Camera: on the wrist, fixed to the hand. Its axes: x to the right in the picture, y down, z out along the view.
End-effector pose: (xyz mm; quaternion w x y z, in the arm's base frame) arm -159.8 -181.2 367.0 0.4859 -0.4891 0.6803 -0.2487
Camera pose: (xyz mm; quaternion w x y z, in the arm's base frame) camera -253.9 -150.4 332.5 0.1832 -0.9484 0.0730 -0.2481
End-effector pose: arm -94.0 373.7 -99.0 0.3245 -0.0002 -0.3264 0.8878
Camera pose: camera -119.0 361.2 -200.1 0.7567 0.3325 -0.4789 0.2957
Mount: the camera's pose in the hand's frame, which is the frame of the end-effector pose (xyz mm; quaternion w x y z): -8.9 80.2 -67.0 0.6643 -0.2206 -0.2037 -0.6845
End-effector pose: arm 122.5 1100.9 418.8 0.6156 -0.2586 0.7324 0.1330
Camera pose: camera 24.1 1135.1 431.4 0.5921 -0.7819 0.1548 -0.1188
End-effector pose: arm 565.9 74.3 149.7 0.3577 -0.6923 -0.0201 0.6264
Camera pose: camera 589.4 -21.0 112.8 0.5096 -0.3974 -0.6983 0.3079
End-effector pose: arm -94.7 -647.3 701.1 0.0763 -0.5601 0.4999 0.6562
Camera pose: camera -100.3 -732.1 762.6 0.4781 -0.5974 -0.2116 0.6080
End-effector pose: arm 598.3 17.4 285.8 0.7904 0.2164 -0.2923 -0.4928
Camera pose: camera 692.8 62.8 284.9 0.1760 0.0691 -0.0983 -0.9770
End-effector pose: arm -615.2 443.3 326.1 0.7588 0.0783 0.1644 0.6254
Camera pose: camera -714.0 445.3 290.9 0.9829 -0.1005 -0.1297 -0.0836
